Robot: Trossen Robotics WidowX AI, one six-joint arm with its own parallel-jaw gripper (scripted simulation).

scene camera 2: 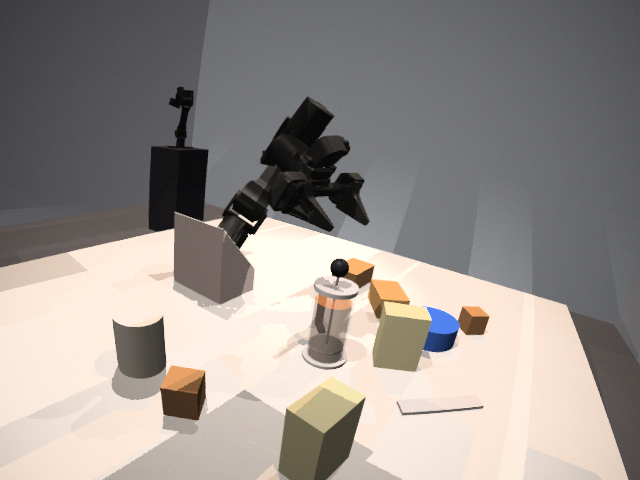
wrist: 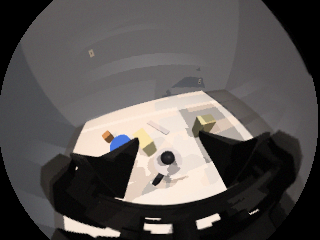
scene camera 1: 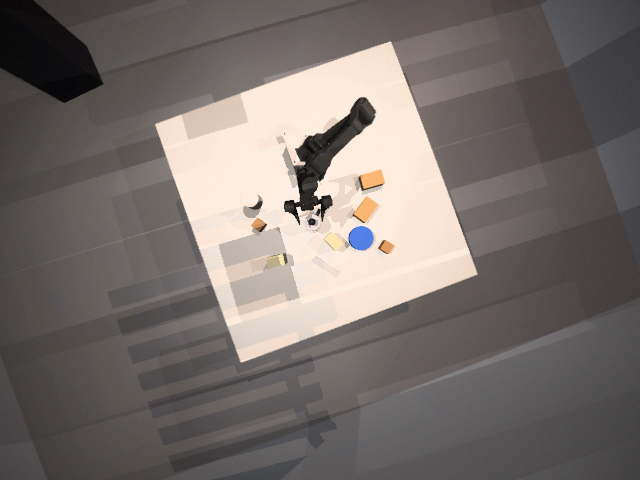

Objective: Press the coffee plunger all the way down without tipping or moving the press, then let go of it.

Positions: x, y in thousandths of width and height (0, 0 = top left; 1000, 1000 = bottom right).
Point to a blue disc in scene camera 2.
At 695, 682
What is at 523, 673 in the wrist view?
A glass coffee press.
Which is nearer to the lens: the orange cube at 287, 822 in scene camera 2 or the flat strip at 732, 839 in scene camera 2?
The orange cube.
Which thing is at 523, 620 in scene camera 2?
A glass coffee press.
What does my gripper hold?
Nothing.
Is my gripper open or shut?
Open.
